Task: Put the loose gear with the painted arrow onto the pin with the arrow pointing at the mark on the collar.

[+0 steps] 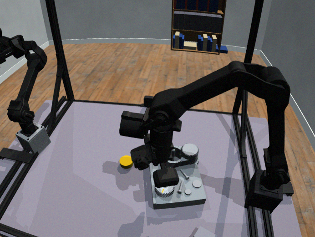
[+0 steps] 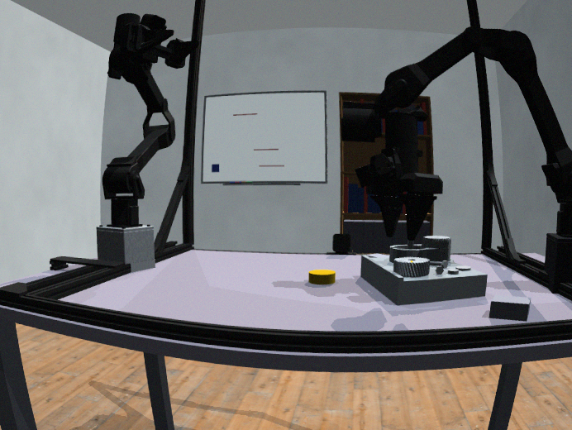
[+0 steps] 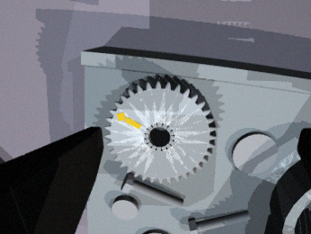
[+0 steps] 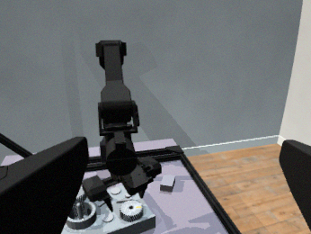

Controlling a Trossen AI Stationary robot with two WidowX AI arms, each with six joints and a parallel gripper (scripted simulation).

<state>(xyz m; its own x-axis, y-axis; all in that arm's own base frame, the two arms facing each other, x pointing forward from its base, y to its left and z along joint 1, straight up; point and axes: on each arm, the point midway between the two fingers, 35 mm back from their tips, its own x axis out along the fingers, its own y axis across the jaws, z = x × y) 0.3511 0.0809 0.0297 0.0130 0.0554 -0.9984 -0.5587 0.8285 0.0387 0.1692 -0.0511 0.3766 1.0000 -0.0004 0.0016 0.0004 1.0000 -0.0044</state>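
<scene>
The gear is 80 mm below my left hand, 20 mm to the left of it and 10 mm ahead of it. From my left hand the other things lie so: yellow disc 150 mm to the right, 120 mm below, 80 mm behind; pin 120 mm behind, 80 mm below, 20 mm to the left.
</scene>
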